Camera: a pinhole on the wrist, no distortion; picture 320 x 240 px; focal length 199.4 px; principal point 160.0 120.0 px. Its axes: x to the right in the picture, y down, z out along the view. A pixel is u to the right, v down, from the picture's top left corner.
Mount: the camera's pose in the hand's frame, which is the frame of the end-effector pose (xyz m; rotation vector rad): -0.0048 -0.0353 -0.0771 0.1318 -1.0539 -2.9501
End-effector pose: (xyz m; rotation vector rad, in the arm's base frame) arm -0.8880 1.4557 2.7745 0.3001 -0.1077 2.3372
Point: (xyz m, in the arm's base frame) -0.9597 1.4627 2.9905
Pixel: 53.5 202.4
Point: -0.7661 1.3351 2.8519
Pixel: 296.3 227.8
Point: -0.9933 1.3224 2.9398
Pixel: 127.5 114.9
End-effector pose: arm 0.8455 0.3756 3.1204 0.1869 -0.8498 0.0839
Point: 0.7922 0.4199 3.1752
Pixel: 130.3 140.9
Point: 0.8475 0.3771 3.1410
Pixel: 95.1 175.2
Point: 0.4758 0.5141 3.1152
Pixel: 262.3 136.2
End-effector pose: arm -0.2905 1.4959 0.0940 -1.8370 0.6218 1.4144
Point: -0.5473 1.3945 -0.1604
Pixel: 49.0 31.2
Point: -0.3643 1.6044 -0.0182
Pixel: 41.6 220.9
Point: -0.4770 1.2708 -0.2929
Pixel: outside the picture
